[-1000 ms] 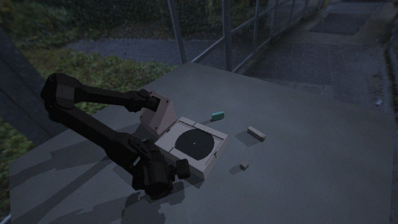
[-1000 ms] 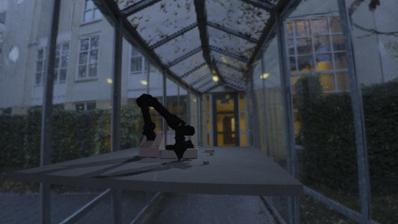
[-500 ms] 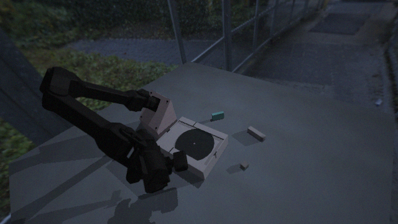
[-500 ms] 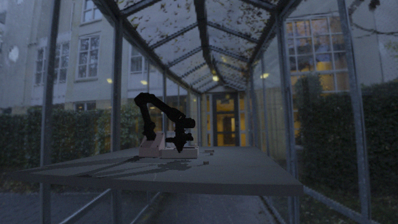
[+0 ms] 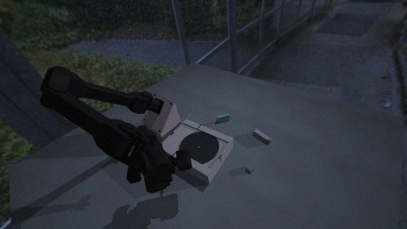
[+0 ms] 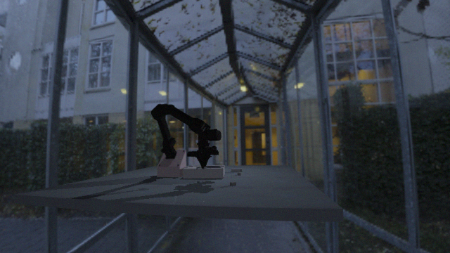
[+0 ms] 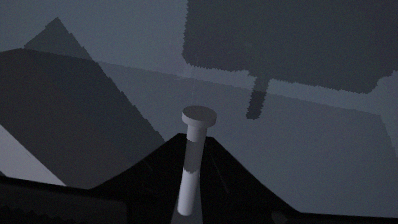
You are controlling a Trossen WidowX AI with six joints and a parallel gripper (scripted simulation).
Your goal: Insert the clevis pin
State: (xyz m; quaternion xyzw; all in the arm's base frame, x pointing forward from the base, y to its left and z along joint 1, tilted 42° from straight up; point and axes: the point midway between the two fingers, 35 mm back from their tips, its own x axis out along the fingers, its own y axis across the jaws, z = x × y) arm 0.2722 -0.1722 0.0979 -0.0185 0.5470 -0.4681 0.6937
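My gripper tip is now 10 mm past the dark aluminium disc, 170 mm to the right of it and 10 mm above it. From my gripper tip the other things lie so: teal block (50 mm behind, 380 mm to the left, 50 mm below); then steel clevis pin (10 mm behind, 10 mm to the left, 10 mm above); then rimmed steel tray (30 mm behind, 170 mm to the left, 20 mm below).
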